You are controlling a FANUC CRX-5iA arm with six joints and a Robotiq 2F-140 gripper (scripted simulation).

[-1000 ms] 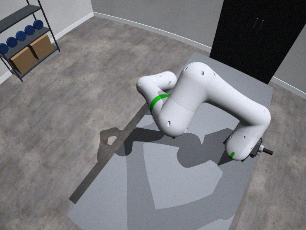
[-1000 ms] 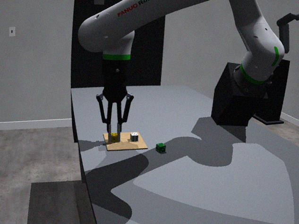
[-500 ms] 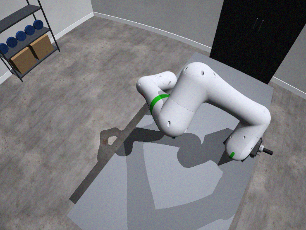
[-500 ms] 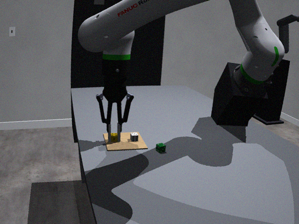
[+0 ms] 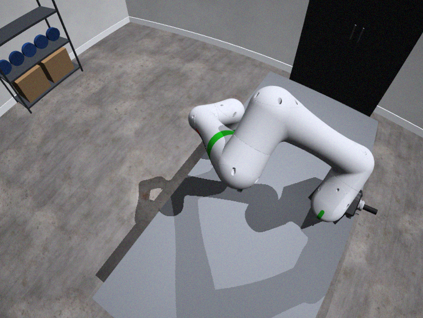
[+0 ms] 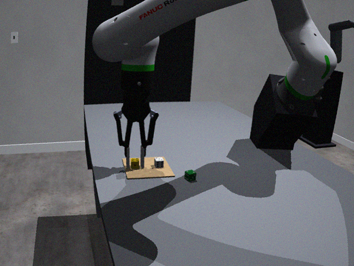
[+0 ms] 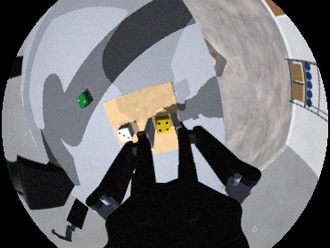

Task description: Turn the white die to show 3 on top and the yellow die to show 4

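Now: hand 2 cm above the yellow die. Also, from my hand: white die: 7 cm behind, 2 cm below; tan mat: 4 cm behind, 4 cm below; green die: 15 cm behind, 9 cm to the left, 3 cm below.
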